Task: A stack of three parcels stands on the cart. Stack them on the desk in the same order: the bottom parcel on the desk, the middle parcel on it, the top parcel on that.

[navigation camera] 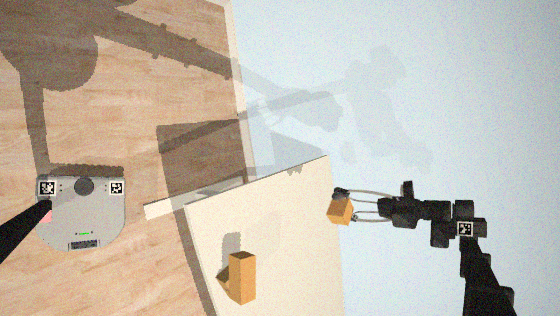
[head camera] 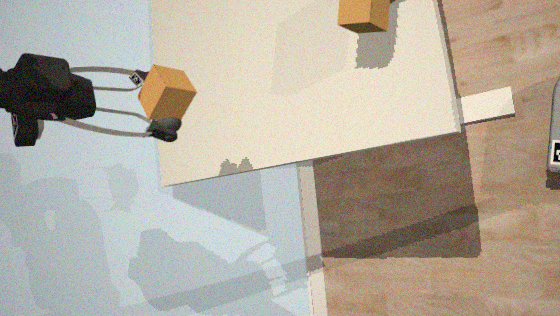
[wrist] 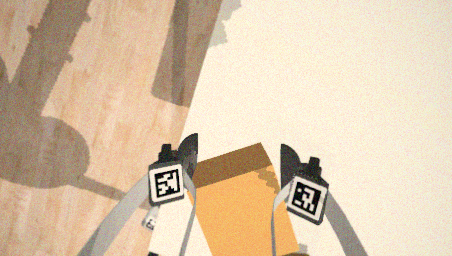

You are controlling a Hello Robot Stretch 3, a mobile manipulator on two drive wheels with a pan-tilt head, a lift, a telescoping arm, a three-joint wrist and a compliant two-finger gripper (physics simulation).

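Frame: origin at the robot's base, x ahead, y left, z up, level; centimetres.
Seen in the pictures: gripper, fingertip midpoint: [navigation camera: 335, 204] [head camera: 174, 105] [wrist: 239, 156]; robot's base, origin of the base link: [navigation camera: 84, 186].
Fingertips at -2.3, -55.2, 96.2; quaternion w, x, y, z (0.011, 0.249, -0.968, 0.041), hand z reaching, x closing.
Note:
Pixels of each thing's top centre, then the offset from my fingertips to it, as dx, dy, dz. Level surfaces: height alone.
- orange parcel, middle of its top: [wrist: 243, 222] [head camera: 149, 92] [navigation camera: 349, 212] -1.4, +1.9, +5.3
- cream table top, its level: dz -24.2
- tall orange parcel shape, middle of its top: [navigation camera: 248, 280] -19.4, +20.6, -14.0
- wooden floor, its level: dz -96.2
My gripper [head camera: 156, 102] [navigation camera: 346, 206] [wrist: 239, 156] is shut on an orange parcel [head camera: 167, 91] [navigation camera: 340, 212] [wrist: 245, 215], with a fingertip against each side. The parcel is held tilted to the view, up above the near-edge part of a cream table top [head camera: 300, 130] [navigation camera: 290, 220] [wrist: 375, 75]. I cannot tell by its look whether this top is the desk or the cart. A tall orange parcel shape [head camera: 357, 12] [navigation camera: 242, 280] stands on the same top, cut off by the frame in the head view. Part of another parcel [navigation camera: 223, 276] shows behind it, turned at an angle; how the two touch is hidden.
A white bar [head camera: 487, 105] [navigation camera: 165, 207] sticks out beyond the top's edge. My grey wheeled base [head camera: 556, 125] [navigation camera: 100, 215] is on the wooden floor [head camera: 425, 285] [navigation camera: 125, 105] [wrist: 115, 110]. A pale blue surface [head camera: 75, 165] [navigation camera: 450, 100] borders the floor, with shadows on it.

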